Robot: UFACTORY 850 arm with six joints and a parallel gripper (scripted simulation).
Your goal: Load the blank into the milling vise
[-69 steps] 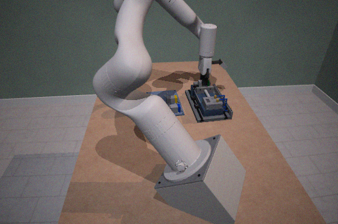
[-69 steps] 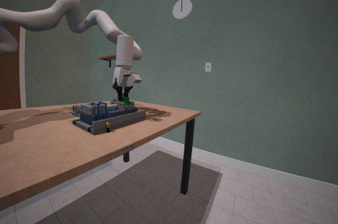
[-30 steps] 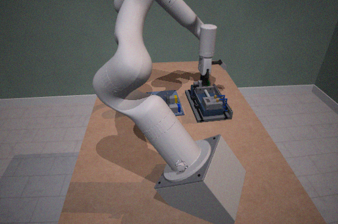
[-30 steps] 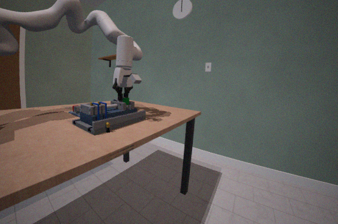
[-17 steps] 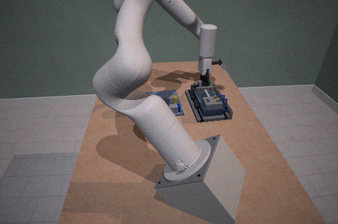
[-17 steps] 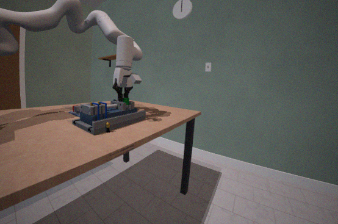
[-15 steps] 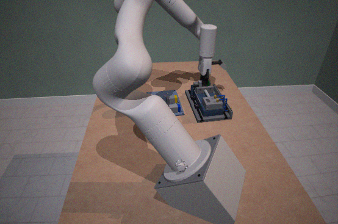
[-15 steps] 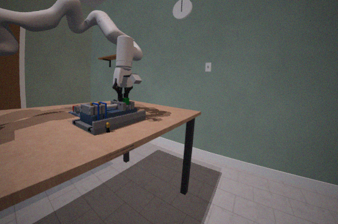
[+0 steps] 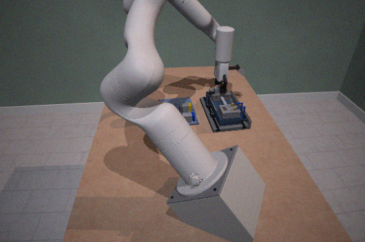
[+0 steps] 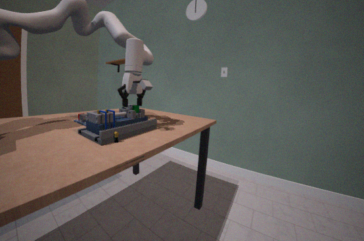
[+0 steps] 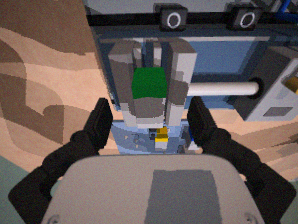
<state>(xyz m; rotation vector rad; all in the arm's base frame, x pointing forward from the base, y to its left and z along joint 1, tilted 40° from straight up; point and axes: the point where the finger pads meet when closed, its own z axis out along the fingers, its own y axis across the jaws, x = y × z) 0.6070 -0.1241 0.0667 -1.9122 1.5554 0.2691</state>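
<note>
Right now my hand is 2 cm above the green-ended blank. Round my hand: blue-ended blank: 17 cm behind, 15 cm to the left, 9 cm below; yellow-ended blank: 18 cm to the left, 9 cm below, 8 cm behind; pale rod: 8 cm behind, 4 cm below, 2 cm to the right.
</note>
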